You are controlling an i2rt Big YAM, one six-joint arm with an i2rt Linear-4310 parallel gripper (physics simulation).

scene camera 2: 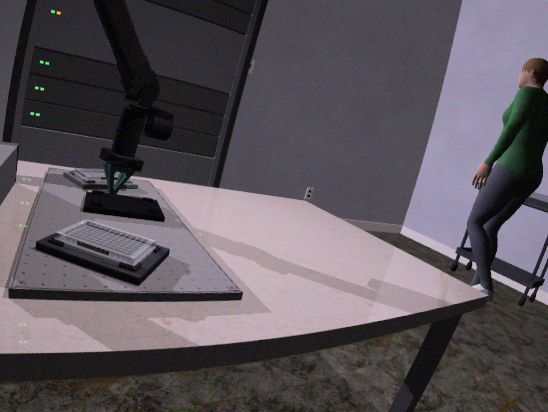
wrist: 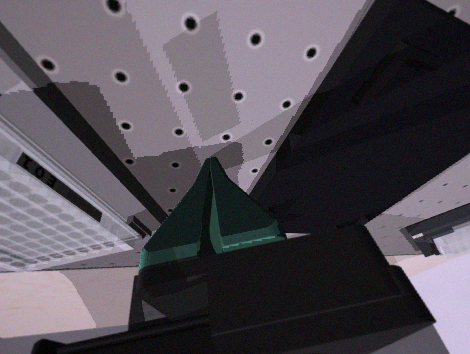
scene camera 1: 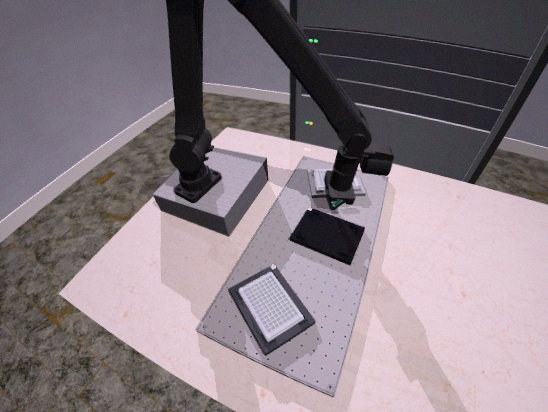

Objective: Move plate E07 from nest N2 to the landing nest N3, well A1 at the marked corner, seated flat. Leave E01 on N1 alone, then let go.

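My gripper (scene camera 1: 334, 206) (scene camera 2: 113, 192) (wrist: 212, 164) is shut and empty, tips down above the breadboard between the back nest and the black nest. Plate E01 (scene camera 1: 320, 180) (scene camera 2: 95, 174) (wrist: 45, 215) sits on the grey back nest (scene camera 1: 358, 192) (wrist: 52, 127), partly hidden by the wrist in scene camera 1. The middle black nest (scene camera 1: 327, 235) (scene camera 2: 125, 206) (wrist: 350, 165) bears no plate. Another clear plate (scene camera 1: 271, 305) (scene camera 2: 106, 242) (wrist: 455, 243) lies apparently flat on the dark front nest (scene camera 1: 252, 320) (scene camera 2: 100, 266). Its label and A1 corner are not readable.
The perforated breadboard (scene camera 1: 320, 365) (scene camera 2: 210, 280) carries the nests. A grey block (scene camera 1: 240, 180) bears the arm's base on the table (scene camera 1: 440, 280) (scene camera 2: 300, 260). A dark cabinet (scene camera 1: 400, 120) stands behind. A person (scene camera 2: 522, 130) in green stands beyond the table by a cart.
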